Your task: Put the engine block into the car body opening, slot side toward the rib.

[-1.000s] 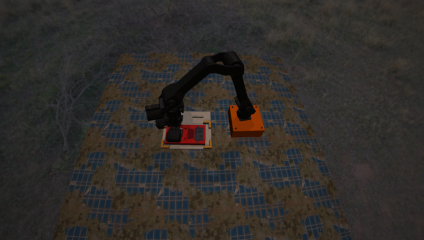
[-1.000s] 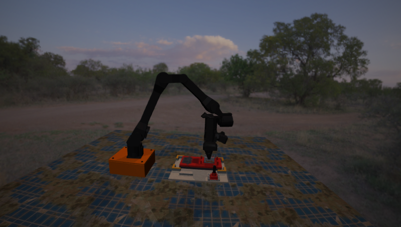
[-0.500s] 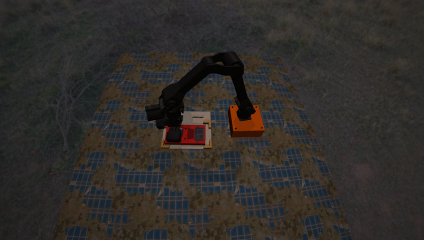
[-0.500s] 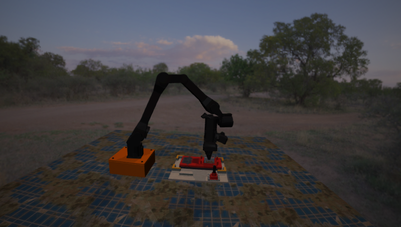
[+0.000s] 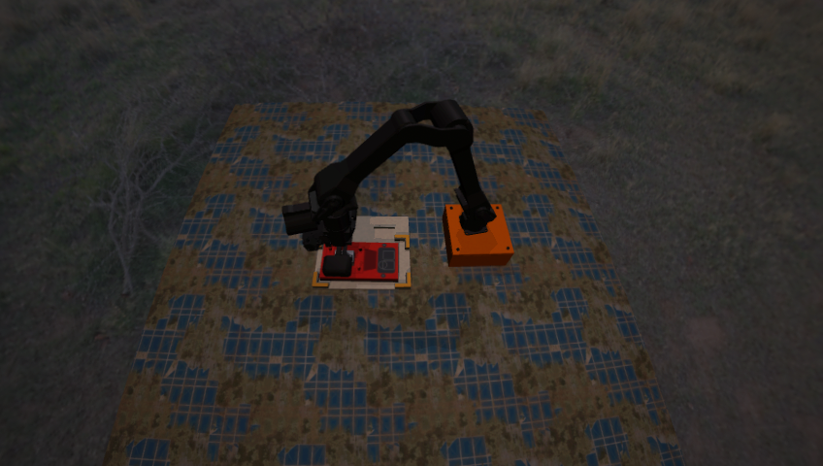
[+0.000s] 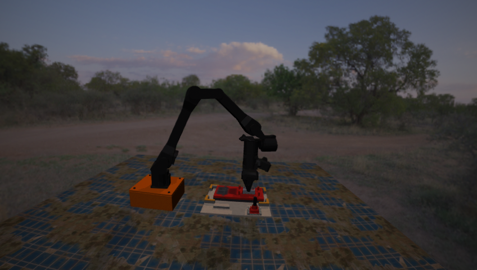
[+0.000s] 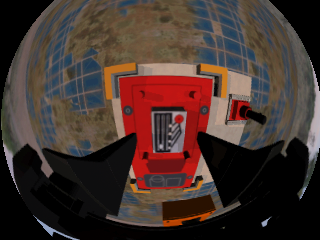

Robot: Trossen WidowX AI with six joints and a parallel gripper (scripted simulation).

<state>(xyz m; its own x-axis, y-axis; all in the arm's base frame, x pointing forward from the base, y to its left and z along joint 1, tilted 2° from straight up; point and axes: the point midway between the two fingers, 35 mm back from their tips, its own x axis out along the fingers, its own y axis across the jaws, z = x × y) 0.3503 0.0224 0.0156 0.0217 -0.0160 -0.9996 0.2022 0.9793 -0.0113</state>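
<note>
Right now my gripper tip is 20 mm above the grey engine block.
</note>
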